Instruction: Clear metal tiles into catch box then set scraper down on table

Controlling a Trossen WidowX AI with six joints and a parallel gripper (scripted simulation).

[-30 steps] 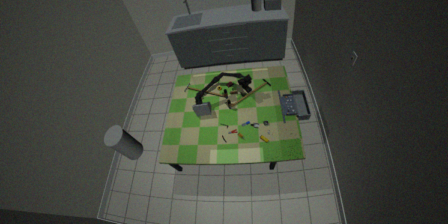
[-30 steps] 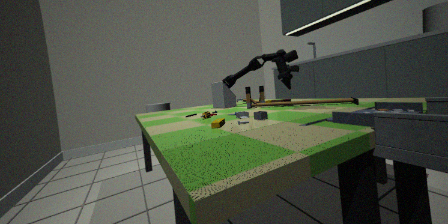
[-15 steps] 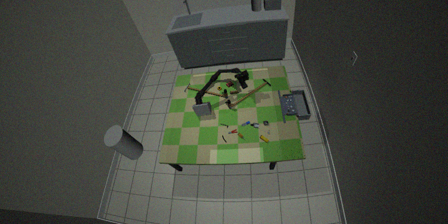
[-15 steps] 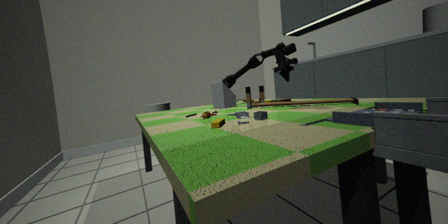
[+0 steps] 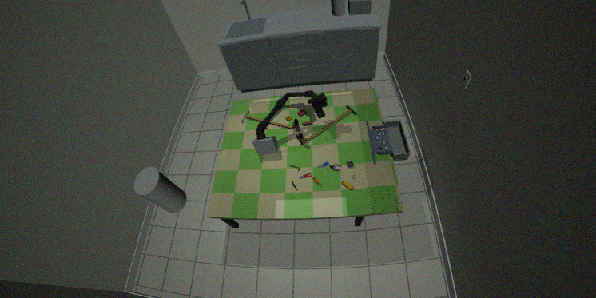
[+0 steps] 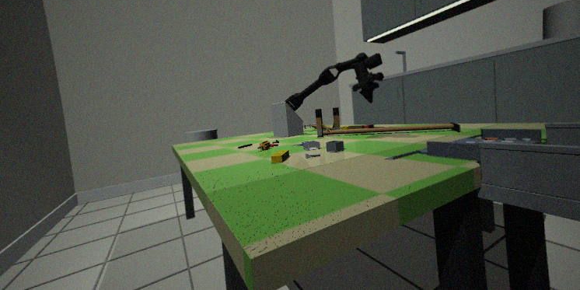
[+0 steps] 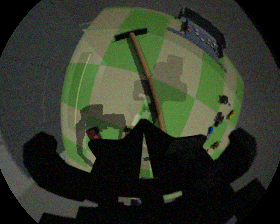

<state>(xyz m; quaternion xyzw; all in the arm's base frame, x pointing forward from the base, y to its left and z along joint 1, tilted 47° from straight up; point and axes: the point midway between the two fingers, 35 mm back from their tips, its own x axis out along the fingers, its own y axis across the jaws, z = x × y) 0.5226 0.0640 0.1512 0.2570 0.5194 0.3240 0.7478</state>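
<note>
Right now my gripper tip is 90 mm above the long scraper, 50 mm short of it and 40 mm to the left of it. The rest, counted from my gripper tip: yellow ring: 300 mm behind, 140 mm to the left, 140 mm below; blue piece: 420 mm to the right, 150 mm below, 50 mm behind; red block: 180 mm to the left, 160 mm behind, 140 mm below.
</note>
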